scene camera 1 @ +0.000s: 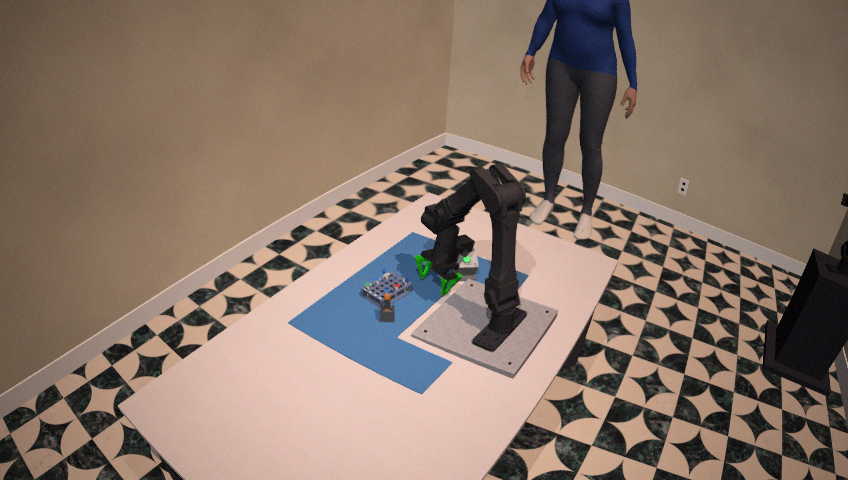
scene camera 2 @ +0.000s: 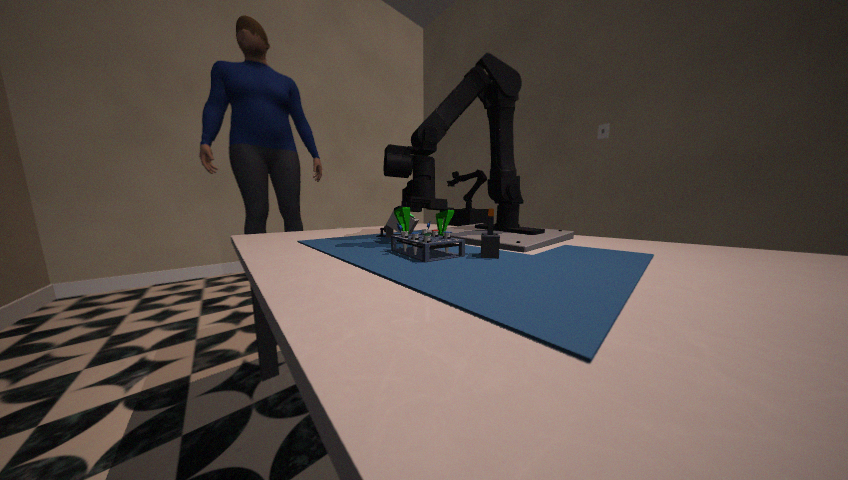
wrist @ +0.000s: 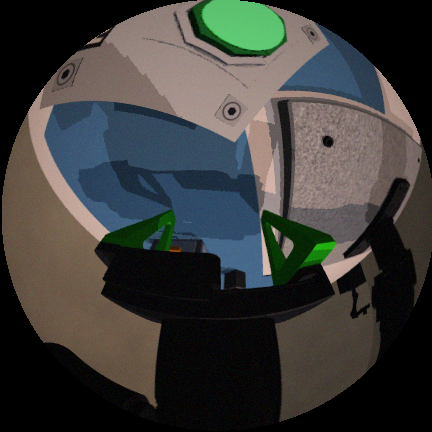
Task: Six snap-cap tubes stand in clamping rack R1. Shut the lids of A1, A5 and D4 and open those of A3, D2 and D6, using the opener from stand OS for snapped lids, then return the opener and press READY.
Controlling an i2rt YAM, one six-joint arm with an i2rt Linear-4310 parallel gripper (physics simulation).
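Places are measured from the arm's base along level axes (x ahead, y left, z up), in metres.
Where they show: gripper, between the fingertips: point(scene camera 1: 432, 286) point(wrist: 217, 214); arm's base, origin of its link: point(scene camera 1: 500, 328) point(scene camera 2: 506, 230) point(wrist: 376, 224).
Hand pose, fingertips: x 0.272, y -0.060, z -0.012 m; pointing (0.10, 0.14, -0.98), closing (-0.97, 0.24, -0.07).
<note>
Each offset is from my fingertips to the top centre of the thing. Level surfaces: height alone.
My gripper point(scene camera 1: 433, 284) point(scene camera 2: 423, 232) point(wrist: 217, 214) has green fingers standing wide open and empty, pointing down over the mat between rack and button box. The READY box @(0.023 m back, 0.133 m right, 0.077 m up) point(scene camera 1: 468, 270) point(wrist: 150, 80) is light grey; its green button @(0.037 m back, 0.118 m right, 0.065 m up) point(scene camera 1: 467, 259) point(wrist: 243, 25) lies close by, at the top of the wrist view. Rack R1 @(0.086 m ahead, 0.108 m left, 0.051 m up) point(scene camera 2: 426, 252) point(wrist: 192, 246) holds small tubes with coloured marks; their lid states are too small to tell. The orange-topped opener @(0.010 m ahead, 0.204 m left, 0.078 m up) point(scene camera 1: 387, 299) point(scene camera 2: 490, 223) stands upright in dark stand OS @(0.010 m ahead, 0.204 m left, 0.033 m up) point(scene camera 1: 386, 314) point(scene camera 2: 490, 246) point(wrist: 234, 279), beside the rack.
The blue mat @(0.007 m down) point(scene camera 1: 345, 321) point(scene camera 2: 535, 291) lies under rack, stand and box. The arm's grey base plate point(scene camera 1: 440, 330) point(scene camera 2: 535, 239) point(wrist: 330, 175) borders the mat. A person point(scene camera 1: 583, 107) point(scene camera 2: 255, 124) stands beyond the white table @(0.010 m down) point(scene camera 1: 267, 392) point(scene camera 2: 684, 380).
</note>
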